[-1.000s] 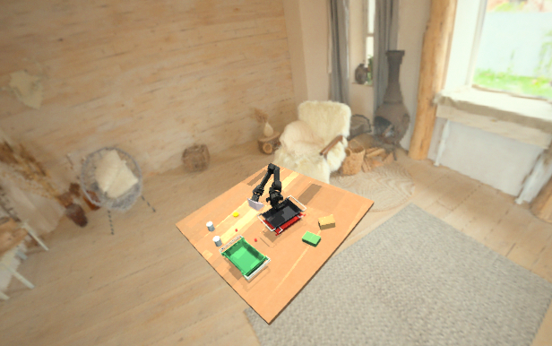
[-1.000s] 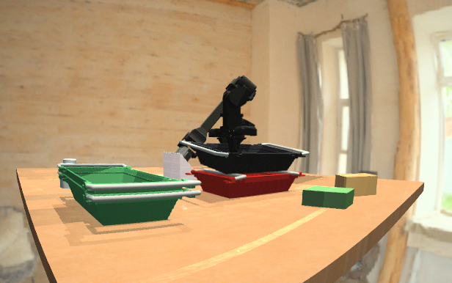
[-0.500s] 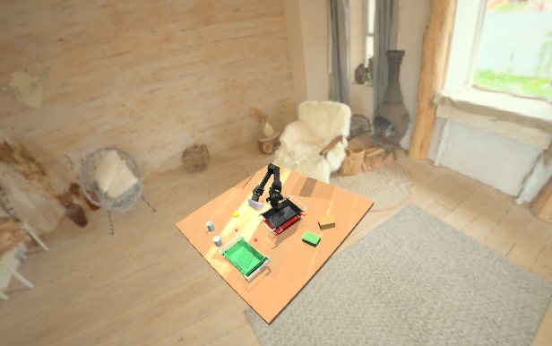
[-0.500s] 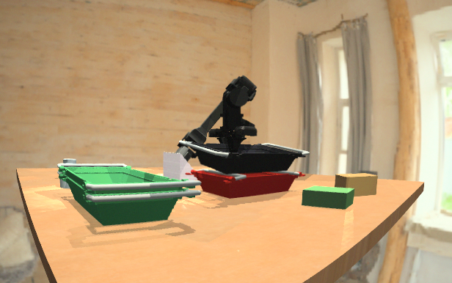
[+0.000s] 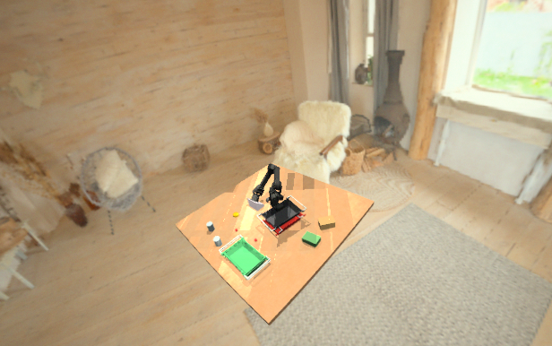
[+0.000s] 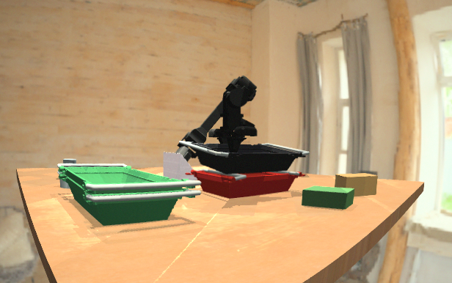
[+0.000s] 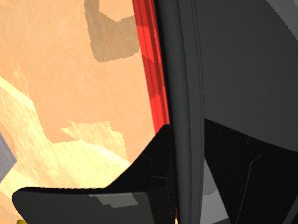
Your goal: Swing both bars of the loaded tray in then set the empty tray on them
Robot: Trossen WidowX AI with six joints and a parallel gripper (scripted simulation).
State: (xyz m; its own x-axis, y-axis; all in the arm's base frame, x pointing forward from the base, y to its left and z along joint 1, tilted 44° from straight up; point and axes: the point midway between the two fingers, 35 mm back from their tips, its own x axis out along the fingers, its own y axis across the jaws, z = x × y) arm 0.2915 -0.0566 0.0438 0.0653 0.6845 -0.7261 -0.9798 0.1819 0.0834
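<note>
Right now my gripper tip is 80 mm short of the black tray, 20 mm to the left of it and 20 mm below it. From my gripper tip the other things lie so: tan block: 380 mm ahead, 160 mm to the left, 60 mm below; green block: 370 mm ahead, 70 mm below, 40 mm to the right.
</note>
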